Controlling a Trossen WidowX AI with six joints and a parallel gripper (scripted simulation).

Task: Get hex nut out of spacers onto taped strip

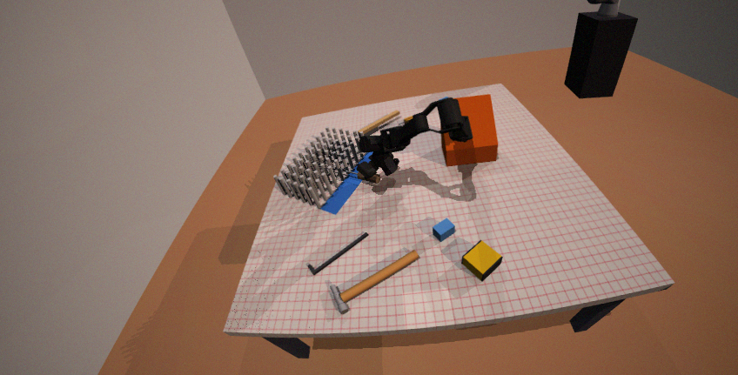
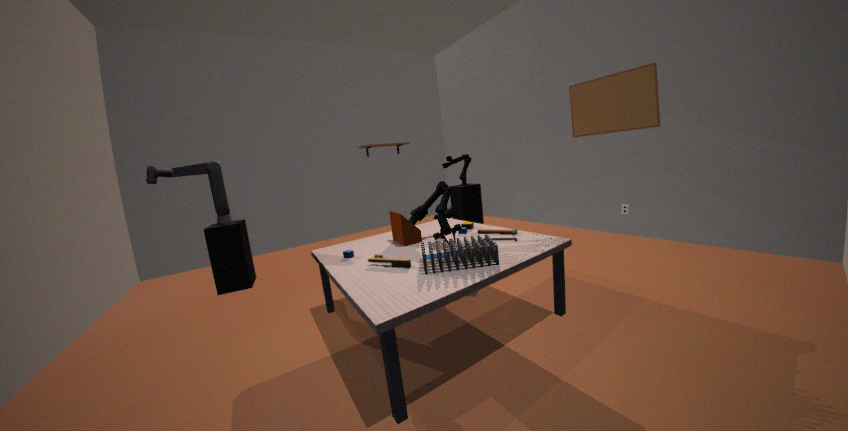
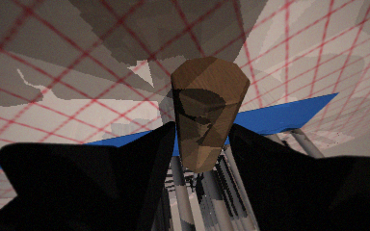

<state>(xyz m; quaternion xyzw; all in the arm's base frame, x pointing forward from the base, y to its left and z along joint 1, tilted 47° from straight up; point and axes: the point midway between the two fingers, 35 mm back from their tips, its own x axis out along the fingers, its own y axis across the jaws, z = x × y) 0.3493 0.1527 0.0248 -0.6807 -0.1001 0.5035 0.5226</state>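
The blue taped strip is 80 mm ahead of my gripper tip, 30 mm to the right of it and 40 mm below it. Round my gripper tip: yellow block (390 mm behind, 370 mm to the left, 20 mm below); thin wire tool (100 mm ahead, 40 mm to the right, 10 mm below); yellow piece (140 mm behind, 440 mm to the right, 20 mm below).
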